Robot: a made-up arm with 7 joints. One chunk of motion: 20 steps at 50 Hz.
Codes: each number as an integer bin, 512 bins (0 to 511) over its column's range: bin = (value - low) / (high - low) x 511, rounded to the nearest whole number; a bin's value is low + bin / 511 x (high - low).
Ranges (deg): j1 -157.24..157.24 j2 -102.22..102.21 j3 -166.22..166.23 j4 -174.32..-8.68 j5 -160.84..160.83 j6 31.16..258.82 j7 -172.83..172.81
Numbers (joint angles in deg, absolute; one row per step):
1: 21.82 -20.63 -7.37 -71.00 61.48 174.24 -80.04
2: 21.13 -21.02 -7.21 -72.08 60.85 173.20 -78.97
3: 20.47 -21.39 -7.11 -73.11 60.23 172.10 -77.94
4: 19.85 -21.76 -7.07 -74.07 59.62 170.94 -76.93
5: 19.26 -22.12 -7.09 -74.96 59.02 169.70 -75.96
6: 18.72 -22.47 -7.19 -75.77 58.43 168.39 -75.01
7: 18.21 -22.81 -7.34 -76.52 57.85 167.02 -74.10
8: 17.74 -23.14 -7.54 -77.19 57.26 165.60 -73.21
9: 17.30 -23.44 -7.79 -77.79 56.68 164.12 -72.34
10: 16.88 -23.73 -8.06 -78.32 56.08 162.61 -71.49
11: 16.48 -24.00 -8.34 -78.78 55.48 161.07 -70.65
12: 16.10 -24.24 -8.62 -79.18 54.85 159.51 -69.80
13: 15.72 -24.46 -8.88 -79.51 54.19 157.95 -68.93
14: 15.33 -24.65 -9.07 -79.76 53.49 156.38 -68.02
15: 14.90 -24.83 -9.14 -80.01 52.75 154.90 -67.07
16: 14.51 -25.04 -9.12 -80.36 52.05 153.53 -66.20
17: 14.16 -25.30 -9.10 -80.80 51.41 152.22 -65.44
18: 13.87 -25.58 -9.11 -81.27 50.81 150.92 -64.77
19: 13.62 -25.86 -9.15 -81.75 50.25 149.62 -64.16
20: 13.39 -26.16 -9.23 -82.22 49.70 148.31 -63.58
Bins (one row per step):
1: 291 204 244 319 353 321 137
2: 290 203 244 315 352 319 139
3: 289 202 245 312 351 316 140
4: 288 201 245 309 350 314 142
5: 287 200 245 307 349 311 143
6: 286 199 244 304 348 308 145
7: 285 198 244 302 347 305 146
8: 284 198 244 300 346 302 147
9: 284 197 244 298 346 298 149
10: 283 196 243 296 345 295 150
11: 282 196 243 295 344 292 151
12: 282 195 242 294 343 288 152
13: 281 194 242 292 342 285 154
14: 280 194 242 292 340 281 155
15: 280 193 241 291 339 278 156
16: 279 193 241 290 338 275 158
17: 279 192 242 289 337 272 159
18: 278 192 241 287 336 269 160
19: 278 191 241 286 335 266 161
20: 277 190 241 284 334 263 162

